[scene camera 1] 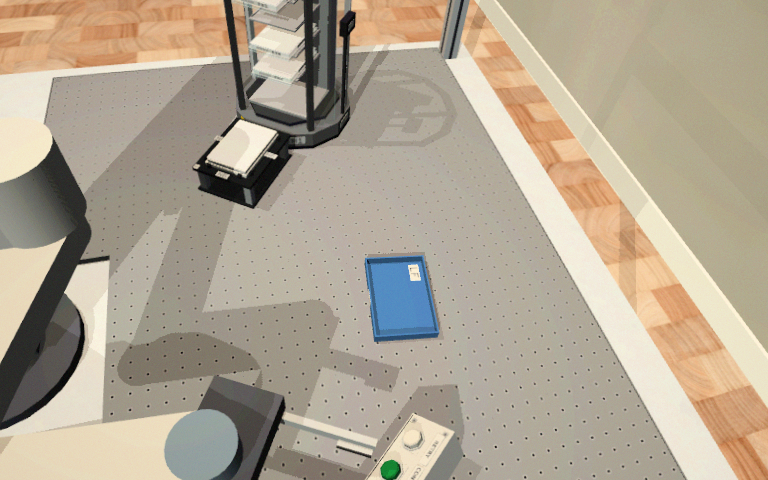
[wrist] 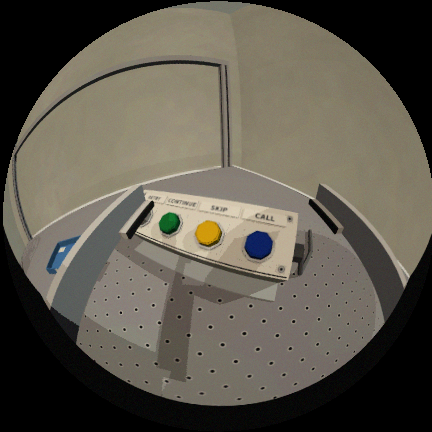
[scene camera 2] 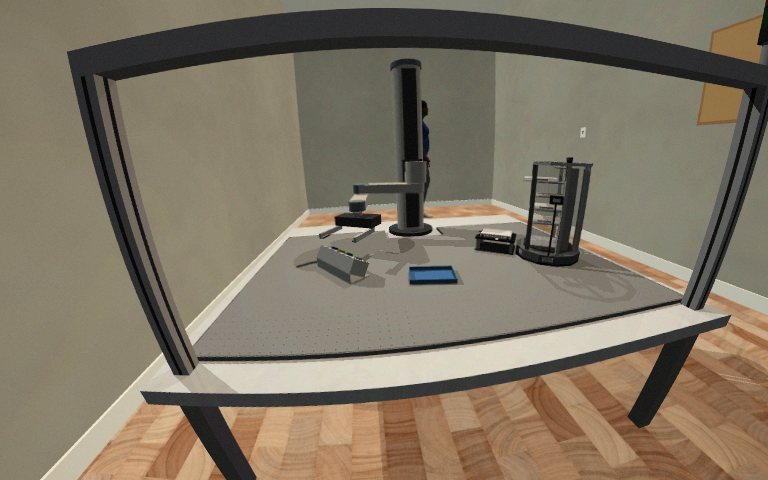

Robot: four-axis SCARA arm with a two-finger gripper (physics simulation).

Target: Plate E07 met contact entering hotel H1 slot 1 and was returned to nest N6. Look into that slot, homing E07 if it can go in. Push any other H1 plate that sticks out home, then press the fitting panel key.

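Frame: origin at the arm's base, x ahead, y left, z up, level; centimetres.
Seen in the pictures: gripper, fingertip midpoint: (wrist: 234,190) (scene camera 2: 336,238); arm's base, link origin: (scene camera 2: 410,230).
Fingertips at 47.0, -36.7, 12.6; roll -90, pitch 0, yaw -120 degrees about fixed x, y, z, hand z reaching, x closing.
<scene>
Pixels of each thing's middle, then the offset from my fingertips to it, as dx, dy, dz. "pt": a spot on its surface instead.
- key panel, body centre: (wrist: 199,232) (scene camera 2: 341,260) +5.3, +1.5, -7.2
- blue CALL key, body centre: (wrist: 258,245) -2.0, -1.5, -5.0
- yellow SKIP key, body centre: (wrist: 208,233) +1.9, +1.7, -5.0
- green CONTINUE key, body centre: (wrist: 169,223) (scene camera 1: 391,471) +5.9, +4.8, -5.0
- white RETRY key, body centre: (scene camera 1: 412,439) +9.8, +7.9, -5.0
- white plate, body centre: (scene camera 1: 242,147) (scene camera 2: 496,233) -5.8, +67.8, -4.6
- black nest, surface spot: (scene camera 1: 223,188) pt -10.6, +63.6, -10.8
- blue tray, body centre: (scene camera 1: 400,296) (wrist: 64,254) (scene camera 2: 431,274) +16.1, +32.7, -10.5
My gripper (scene camera 2: 338,237) (wrist: 234,190) is open and empty, its fingers wide apart above the key panel (scene camera 1: 410,457) (scene camera 2: 339,264) (wrist: 232,250). The blue CALL key (wrist: 258,245), yellow SKIP key (wrist: 208,233) and green CONTINUE key (scene camera 1: 389,469) (wrist: 170,223) show between the fingers; the white RETRY key (scene camera 1: 412,438) is mostly behind the left finger in the wrist view. The hotel (scene camera 1: 322,135) (scene camera 2: 566,257) holds several plates. Its upper plate (scene camera 2: 532,178) reaches past the front post. A white plate (scene camera 1: 243,147) (scene camera 2: 495,233) lies on the black nest (scene camera 1: 223,188) (scene camera 2: 492,245); its label is unreadable.
A blue tray (scene camera 1: 404,337) (scene camera 2: 433,281) lies on the perforated deck between the panel and hotel. The arm's column (scene camera 2: 399,141) stands at the back in scene camera 2. A person (scene camera 2: 424,133) stands behind it. A dark frame (scene camera 2: 385,25) surrounds the table's front.
</scene>
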